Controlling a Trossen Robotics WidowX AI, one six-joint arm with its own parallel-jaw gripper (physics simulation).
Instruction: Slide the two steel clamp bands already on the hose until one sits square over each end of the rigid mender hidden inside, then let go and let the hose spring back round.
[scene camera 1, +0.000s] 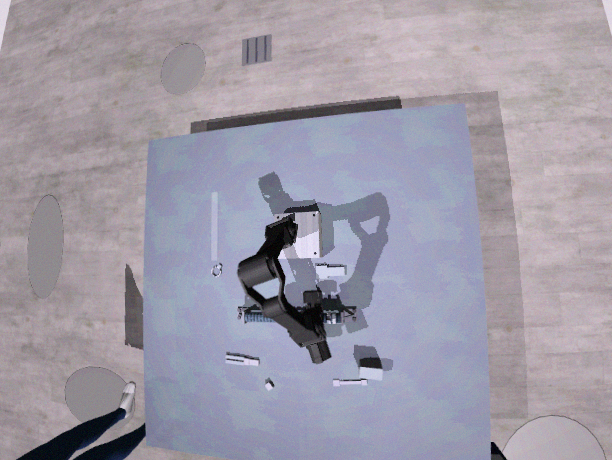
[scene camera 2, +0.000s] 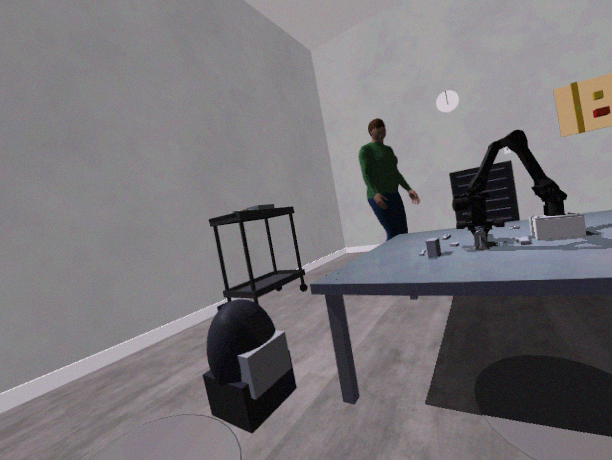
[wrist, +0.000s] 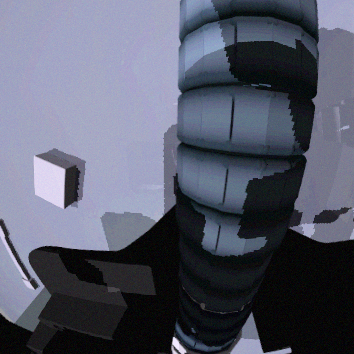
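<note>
The ribbed blue-grey hose (scene camera 1: 257, 318) (wrist: 245, 120) lies across a long holder on the table; in the wrist view it runs from the top edge down between the fingers. My gripper (scene camera 2: 480, 238) (wrist: 206, 203) is shut around the hose, with a dark finger on each side. A thin pale line crosses the hose between the fingers; I cannot tell whether it is a clamp band. The arm hides the middle of the hose in the overhead view. The two steel bands cannot be told apart for certain, and the mender inside does not show.
A white base box (scene camera 1: 307, 235) (scene camera 2: 559, 227) stands behind the hose, with a pale bracket (scene camera 1: 331, 270) nearby. A block (scene camera 1: 370, 371) (scene camera 2: 433, 248), a bar (scene camera 1: 350, 382), a slotted part (scene camera 1: 242, 359) and a small cube (scene camera 1: 269, 384) lie in front. A ring (scene camera 1: 216, 270) lies left.
</note>
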